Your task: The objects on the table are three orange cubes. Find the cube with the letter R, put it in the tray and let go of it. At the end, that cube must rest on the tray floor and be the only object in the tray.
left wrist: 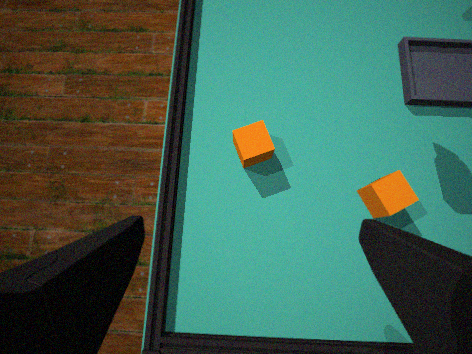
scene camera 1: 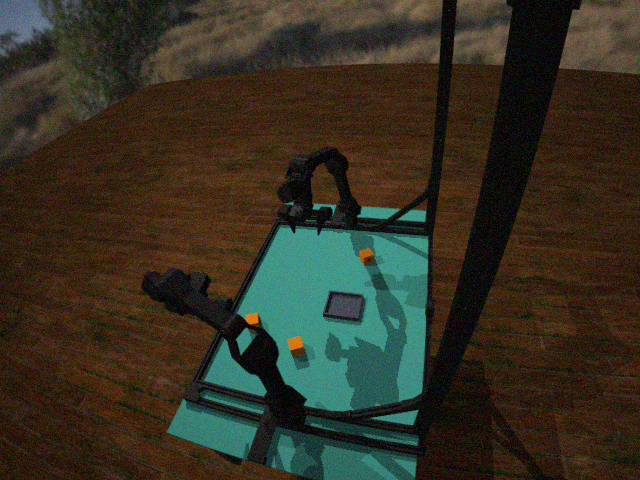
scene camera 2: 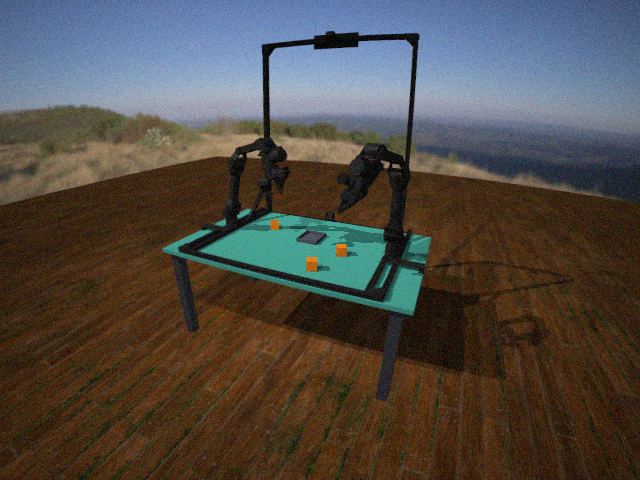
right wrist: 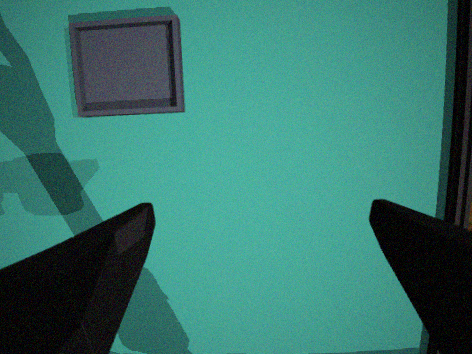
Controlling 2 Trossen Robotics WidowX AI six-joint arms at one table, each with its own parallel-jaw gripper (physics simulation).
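Pixels of known places: left gripper, between the fingertips: (left wrist: 253, 227) (scene camera 2: 342, 210); right gripper, between the fingertips: (scene camera 1: 306, 233) (scene camera 2: 276, 196) (right wrist: 262, 211); left arm's base, origin of its link: (scene camera 1: 295, 416) (scene camera 2: 393, 254); right arm's base, origin of its link: (scene camera 1: 351, 221) (scene camera 2: 232, 225).
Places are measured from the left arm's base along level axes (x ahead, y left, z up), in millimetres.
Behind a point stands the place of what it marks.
Three orange cubes lie apart on the teal table. One (scene camera 1: 252, 319) @[x 293, y 249, z 26 mm] (scene camera 2: 311, 264) @[x 288, y 272, z 13 mm] (left wrist: 254, 141) @[x 293, y 250, z 26 mm] is near the long edge; a second (scene camera 1: 295, 346) @[x 218, y 60, z 26 mm] (scene camera 2: 341, 250) @[x 223, y 87, z 13 mm] (left wrist: 392, 194) @[x 228, y 69, z 26 mm] lies nearby, with a sliver of dark mark in the left wrist view. The third (scene camera 1: 366, 256) @[x 669, y -108, z 26 mm] (scene camera 2: 274, 224) @[x 680, y -84, z 13 mm] is on the right arm's side, with an unreadable dark mark. I cannot read an R on any. The grey tray (scene camera 1: 344, 305) @[x 439, y -58, z -13 mm] (scene camera 2: 311, 237) @[x 439, y -57, z -13 mm] (left wrist: 440, 75) @[x 433, y -50, z -13 mm] (right wrist: 125, 65) @[x 433, y -60, z -13 mm] is empty. My left gripper (scene camera 2: 342, 208) @[x 170, y 260, z 257 mm] (left wrist: 253, 227) @[x 170, y 260, z 257 mm] is open, high above the table. My right gripper (scene camera 1: 306, 232) @[x 555, y 88, z 226 mm] (right wrist: 262, 211) @[x 555, y 88, z 226 mm] is open, above its side.
A black frame (scene camera 1: 253, 258) @[x 609, y 377, z 1 mm] (scene camera 2: 268, 272) @[x 430, y 380, z -5 mm] (left wrist: 172, 150) @[x 286, y 369, z -5 mm] borders the table. A gantry (scene camera 1: 439, 113) @[x 883, y -352, z 549 mm] (scene camera 2: 266, 93) @[x 882, y -354, z 735 mm] rises over it. The left arm (scene camera 1: 258, 351) @[x -1, y 9, z 394 mm] (scene camera 2: 397, 201) @[x 1, y 38, z 261 mm] passes close to one cube in scene camera 1. Arm shadows cross the table.
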